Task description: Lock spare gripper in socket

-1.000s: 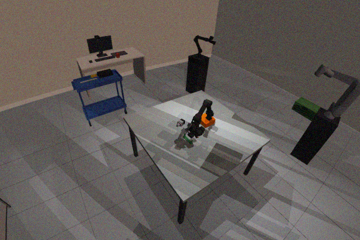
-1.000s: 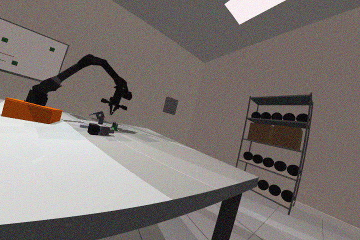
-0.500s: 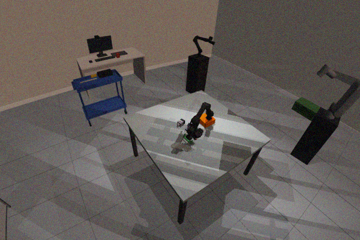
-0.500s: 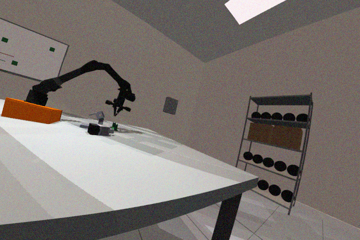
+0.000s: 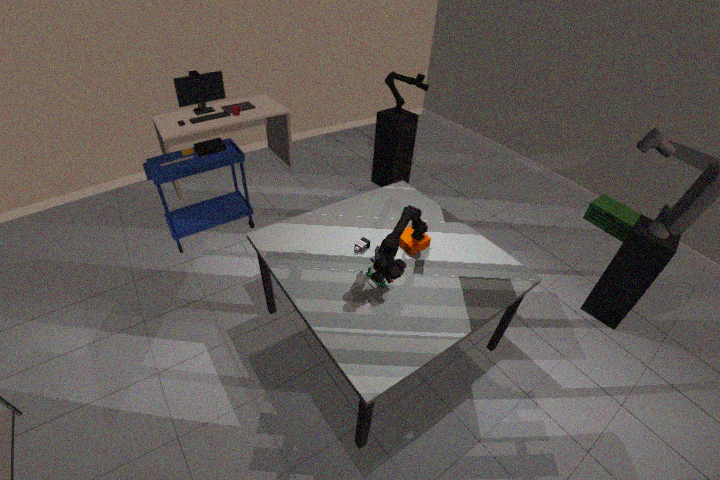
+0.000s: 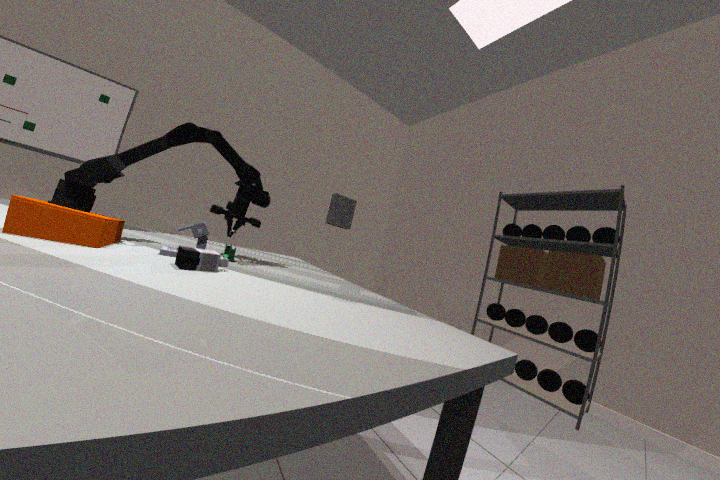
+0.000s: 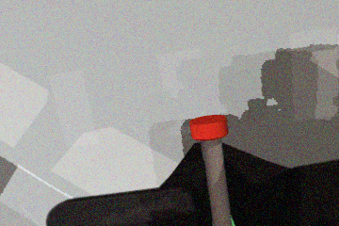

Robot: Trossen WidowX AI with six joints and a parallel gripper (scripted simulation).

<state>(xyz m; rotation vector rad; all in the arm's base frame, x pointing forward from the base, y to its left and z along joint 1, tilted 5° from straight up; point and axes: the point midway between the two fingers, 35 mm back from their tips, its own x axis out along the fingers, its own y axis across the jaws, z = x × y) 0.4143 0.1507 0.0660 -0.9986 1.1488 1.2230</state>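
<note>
The green bracket is 10 mm behind my gripper tip, 100 mm to the right of it and 40 mm below it. Round my gripper tip: spare gripper: 120 mm behind, 350 mm to the right, 50 mm below; then grey mount: 140 mm behind, 200 mm to the right, 20 mm below.
</note>
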